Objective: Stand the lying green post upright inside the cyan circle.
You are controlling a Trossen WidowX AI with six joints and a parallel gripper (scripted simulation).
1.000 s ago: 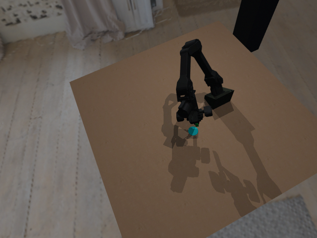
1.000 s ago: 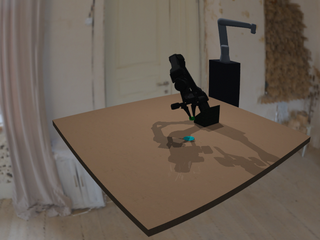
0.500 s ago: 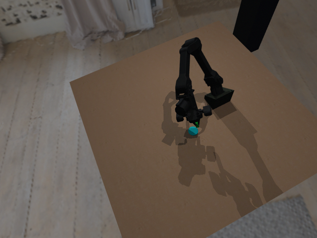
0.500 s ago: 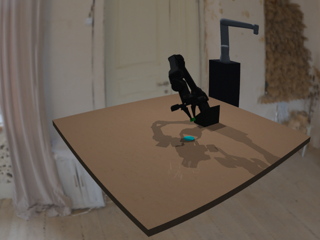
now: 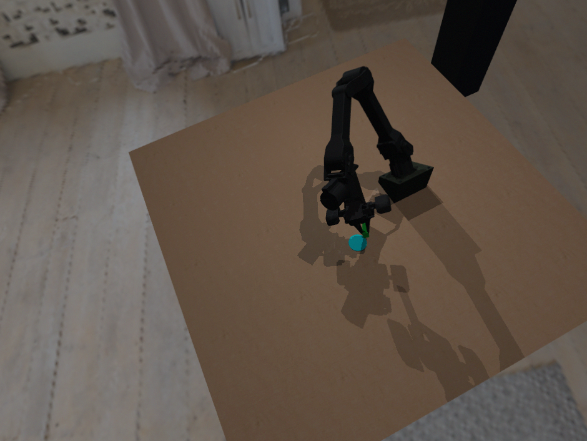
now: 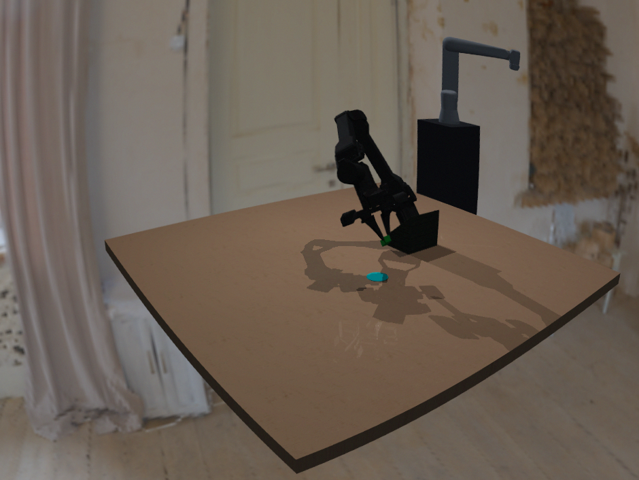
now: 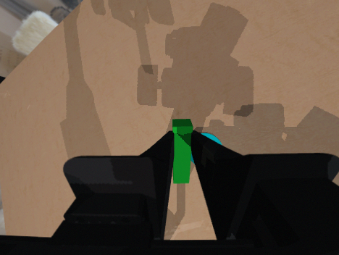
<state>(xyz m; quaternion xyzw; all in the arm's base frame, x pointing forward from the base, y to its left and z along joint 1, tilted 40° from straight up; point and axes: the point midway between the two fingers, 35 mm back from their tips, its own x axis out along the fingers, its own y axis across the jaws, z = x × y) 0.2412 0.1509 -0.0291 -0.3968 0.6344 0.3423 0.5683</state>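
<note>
The cyan circle lies 12 cm below my gripper tip and 3 cm to the right of it. Also, from my gripper tip: green post 1 cm to the right, 1 cm below, 1 cm behind.
</note>
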